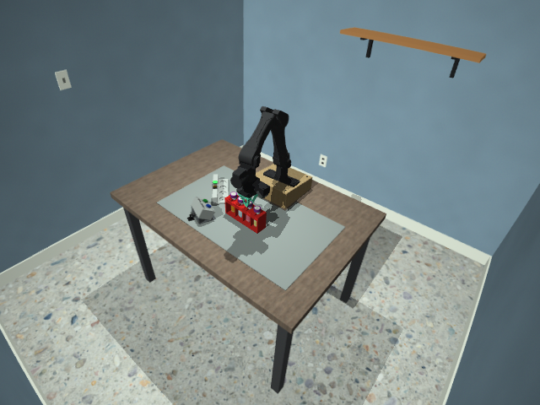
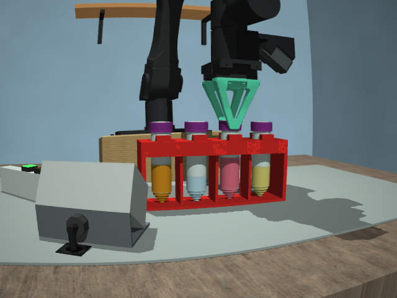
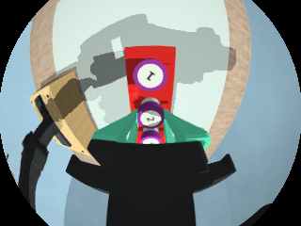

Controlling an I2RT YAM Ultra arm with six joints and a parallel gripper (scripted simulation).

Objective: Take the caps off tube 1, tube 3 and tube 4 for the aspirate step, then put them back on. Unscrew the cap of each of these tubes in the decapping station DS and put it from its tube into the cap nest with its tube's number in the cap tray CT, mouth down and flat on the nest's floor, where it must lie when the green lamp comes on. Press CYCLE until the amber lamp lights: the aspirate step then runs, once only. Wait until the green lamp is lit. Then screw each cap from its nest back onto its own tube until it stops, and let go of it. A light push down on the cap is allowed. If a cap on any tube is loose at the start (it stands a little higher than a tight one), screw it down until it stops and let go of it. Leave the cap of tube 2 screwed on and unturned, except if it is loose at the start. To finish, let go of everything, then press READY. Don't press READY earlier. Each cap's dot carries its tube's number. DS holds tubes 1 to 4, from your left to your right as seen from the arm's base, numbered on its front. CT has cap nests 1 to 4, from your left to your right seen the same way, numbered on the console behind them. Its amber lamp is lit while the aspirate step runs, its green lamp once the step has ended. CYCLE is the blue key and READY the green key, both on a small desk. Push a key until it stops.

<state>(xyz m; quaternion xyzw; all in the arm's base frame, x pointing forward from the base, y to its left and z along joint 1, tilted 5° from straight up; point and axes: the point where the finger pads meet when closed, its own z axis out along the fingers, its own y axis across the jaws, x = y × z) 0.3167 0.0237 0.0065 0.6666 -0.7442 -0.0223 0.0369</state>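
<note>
Right now the green key is 60 mm ahead of my hand, 230 mm to the right of it and 50 mm below it. Round my hand: grey key desk: 90 mm ahead, 210 mm to the right, 70 mm below; blue key: 80 mm ahead, 180 mm to the right, 50 mm below.
</note>
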